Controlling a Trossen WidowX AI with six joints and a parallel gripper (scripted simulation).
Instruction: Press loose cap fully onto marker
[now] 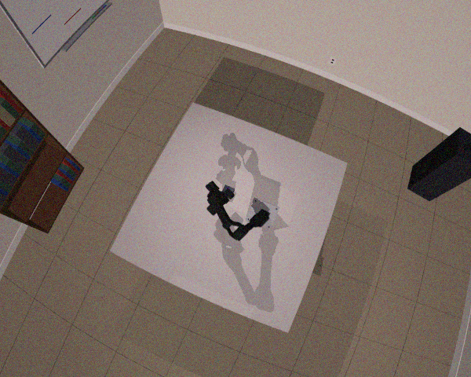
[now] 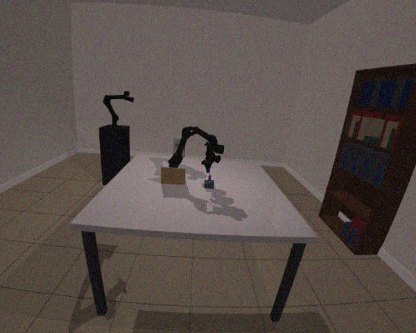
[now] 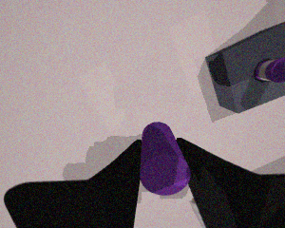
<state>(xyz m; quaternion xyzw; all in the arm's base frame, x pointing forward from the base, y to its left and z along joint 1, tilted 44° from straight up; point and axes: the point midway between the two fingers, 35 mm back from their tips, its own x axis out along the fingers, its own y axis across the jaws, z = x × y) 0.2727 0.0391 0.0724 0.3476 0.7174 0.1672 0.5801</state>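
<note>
The holder block is 120 mm to the right of my gripper tip, 60 mm below it and 20 mm ahead of it. From my gripper tip the other things lie so: purple cap: 10 mm above.
</note>
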